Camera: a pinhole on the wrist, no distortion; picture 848 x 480 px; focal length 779.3 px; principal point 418.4 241.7 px. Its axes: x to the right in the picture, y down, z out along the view. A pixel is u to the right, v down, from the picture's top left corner.
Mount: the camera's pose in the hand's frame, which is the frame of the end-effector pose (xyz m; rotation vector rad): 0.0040 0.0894 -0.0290 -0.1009 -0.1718 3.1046
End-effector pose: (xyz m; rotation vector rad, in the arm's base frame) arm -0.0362 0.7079 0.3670 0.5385 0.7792 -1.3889
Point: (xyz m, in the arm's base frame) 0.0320 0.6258 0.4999
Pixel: 565 350
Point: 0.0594 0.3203 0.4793
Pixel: 40 255
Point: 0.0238 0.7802 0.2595
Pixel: behind the camera
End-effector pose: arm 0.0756 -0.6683 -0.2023 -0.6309 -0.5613 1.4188
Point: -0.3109 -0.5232 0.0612
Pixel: 197 132
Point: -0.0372 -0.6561 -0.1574
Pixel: 370 369
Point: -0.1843 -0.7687 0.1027
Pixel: 592 376
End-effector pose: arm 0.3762 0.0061 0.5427 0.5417 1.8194 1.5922
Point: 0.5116 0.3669 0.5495
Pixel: 59 215
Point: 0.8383 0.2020 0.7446
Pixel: 752 18
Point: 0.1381 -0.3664 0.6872
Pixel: behind the camera
